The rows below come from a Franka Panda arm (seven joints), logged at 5 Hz.
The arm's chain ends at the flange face. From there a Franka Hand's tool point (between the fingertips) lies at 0.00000 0.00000 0.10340 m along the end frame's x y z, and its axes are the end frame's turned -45 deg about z.
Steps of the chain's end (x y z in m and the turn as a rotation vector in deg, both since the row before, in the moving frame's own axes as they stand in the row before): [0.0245, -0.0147, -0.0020, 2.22, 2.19, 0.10]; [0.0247, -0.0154, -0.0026, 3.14, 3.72, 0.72]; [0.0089, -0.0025, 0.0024, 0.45, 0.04, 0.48]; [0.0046, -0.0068, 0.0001, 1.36, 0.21, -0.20]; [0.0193, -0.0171, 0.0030, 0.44, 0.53, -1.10]
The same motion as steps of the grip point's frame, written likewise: [0.0333, 0.0069, -0.0022, 0.02, 3.12, 0.10]; [0.0371, 0.0074, -0.0030, -0.41, 4.85, 0.72]; [0.0087, 0.0040, 0.0024, 0.29, 0.35, 0.48]; [0.0101, -0.0030, 0.0001, 0.81, 1.11, -0.20]; [0.0270, 0.0017, 0.0030, -0.06, 0.69, -1.10]
